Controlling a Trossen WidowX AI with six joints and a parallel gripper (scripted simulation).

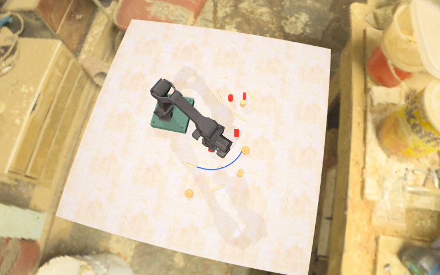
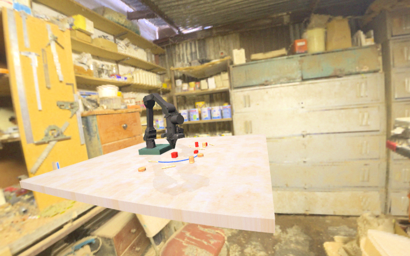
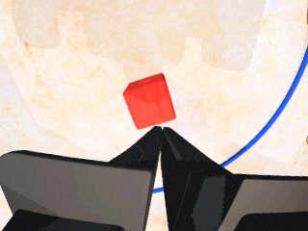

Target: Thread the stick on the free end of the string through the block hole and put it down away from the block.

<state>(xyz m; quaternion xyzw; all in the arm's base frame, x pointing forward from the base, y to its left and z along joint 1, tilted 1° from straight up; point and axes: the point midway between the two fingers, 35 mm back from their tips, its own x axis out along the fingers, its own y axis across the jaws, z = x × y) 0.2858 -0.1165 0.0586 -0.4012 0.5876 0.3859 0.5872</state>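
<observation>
Now: gripper tip 1 cm past the red block, 1 cm to the right of it and 4 cm above it. Also, from my gripper tip: red piece (10 cm ahead, 12 cm to the left, 5 cm below); round wooden button (16 cm ahead, 4 cm to the left, 5 cm below); thin wooden stick (8 cm behind, 10 cm to the right, 6 cm below).
</observation>
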